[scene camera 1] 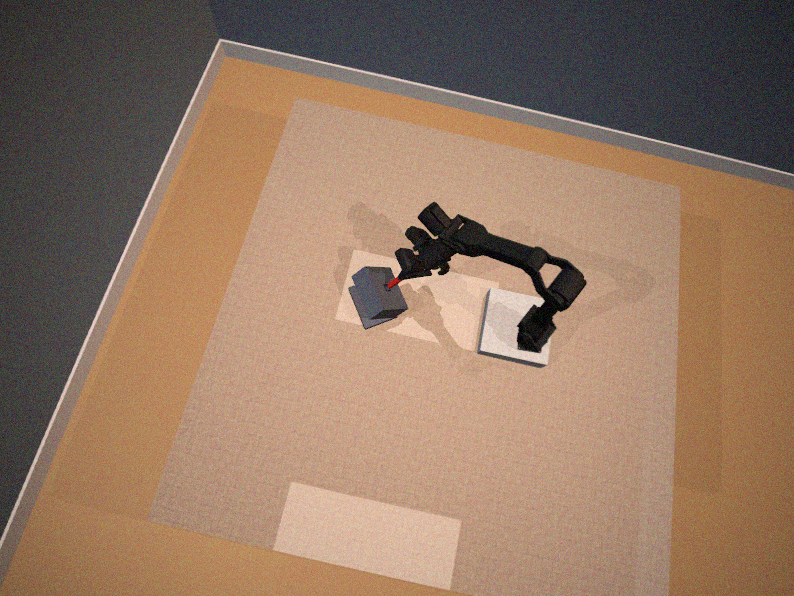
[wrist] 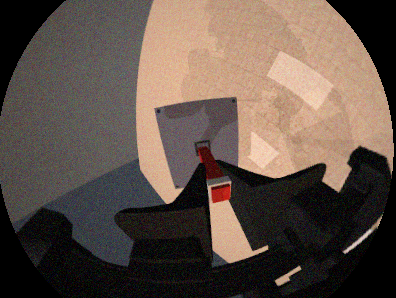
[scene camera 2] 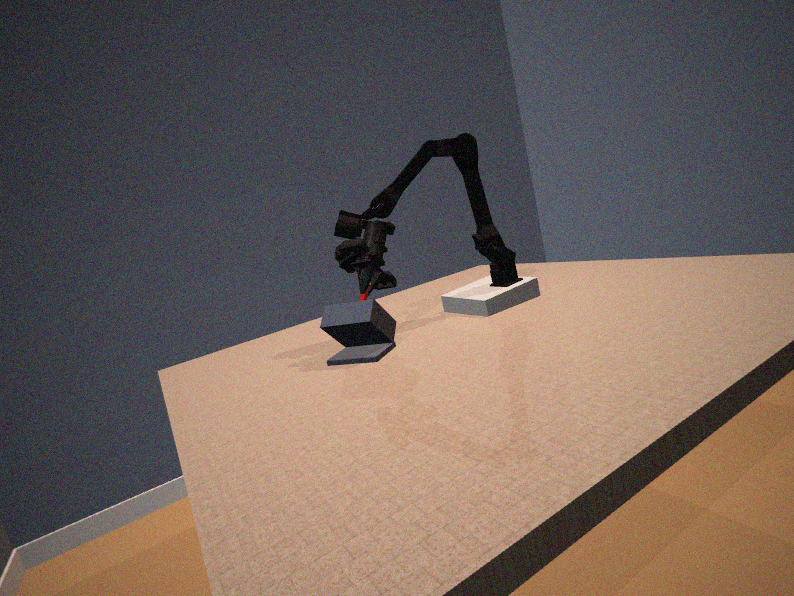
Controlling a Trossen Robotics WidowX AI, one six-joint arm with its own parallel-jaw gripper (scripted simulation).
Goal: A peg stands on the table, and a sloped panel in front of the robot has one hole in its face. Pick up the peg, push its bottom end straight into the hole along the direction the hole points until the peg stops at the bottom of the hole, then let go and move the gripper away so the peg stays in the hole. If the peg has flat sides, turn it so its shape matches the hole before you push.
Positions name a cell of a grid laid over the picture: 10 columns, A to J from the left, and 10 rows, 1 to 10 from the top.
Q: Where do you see a sloped panel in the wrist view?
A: At E5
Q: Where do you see a red peg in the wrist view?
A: F7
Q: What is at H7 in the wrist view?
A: My gripper.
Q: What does my gripper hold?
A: A red peg.
